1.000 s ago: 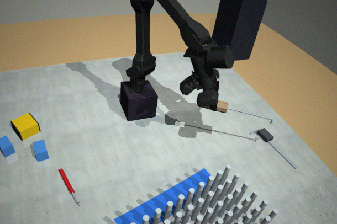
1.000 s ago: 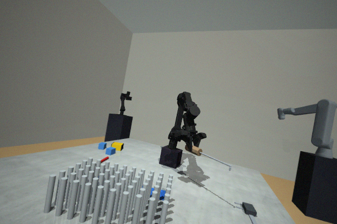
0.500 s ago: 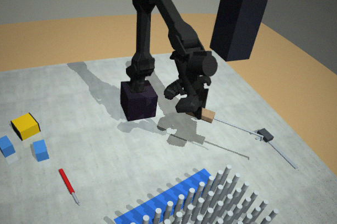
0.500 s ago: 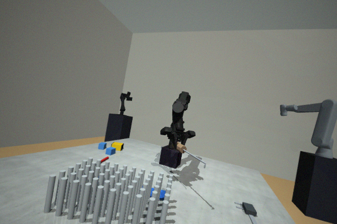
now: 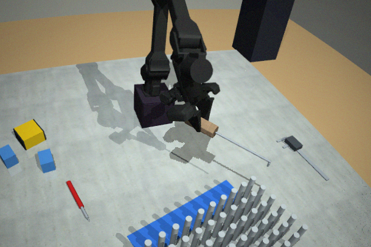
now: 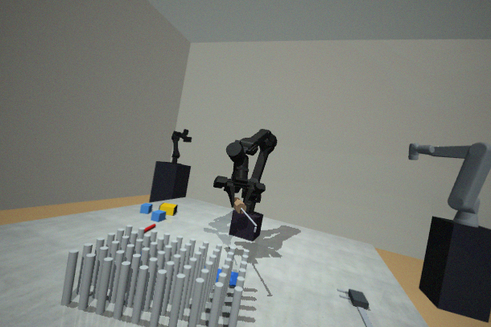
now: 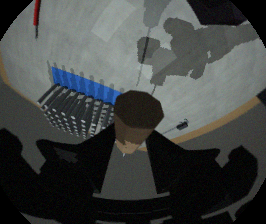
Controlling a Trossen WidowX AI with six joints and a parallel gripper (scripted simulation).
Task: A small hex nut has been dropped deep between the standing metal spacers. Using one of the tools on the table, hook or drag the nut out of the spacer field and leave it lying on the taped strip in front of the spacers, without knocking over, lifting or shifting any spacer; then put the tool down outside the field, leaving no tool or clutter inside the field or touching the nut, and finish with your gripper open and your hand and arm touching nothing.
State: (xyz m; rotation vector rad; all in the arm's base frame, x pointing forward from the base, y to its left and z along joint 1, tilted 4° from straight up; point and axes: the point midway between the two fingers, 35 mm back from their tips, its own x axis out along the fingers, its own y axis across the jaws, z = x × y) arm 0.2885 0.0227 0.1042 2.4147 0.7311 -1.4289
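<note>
Right now my gripper tip is 18 cm above the blue taped strip, 15 cm short of it and 9 cm to the left of it. Also, from my gripper tip: yellow block: 48 cm to the right, 30 cm behind, 16 cm below; then hook tool: 9 cm ahead, 5 cm to the left; then red-handled screwdriver: 36 cm to the right, 18 cm below, 2 cm ahead.
</note>
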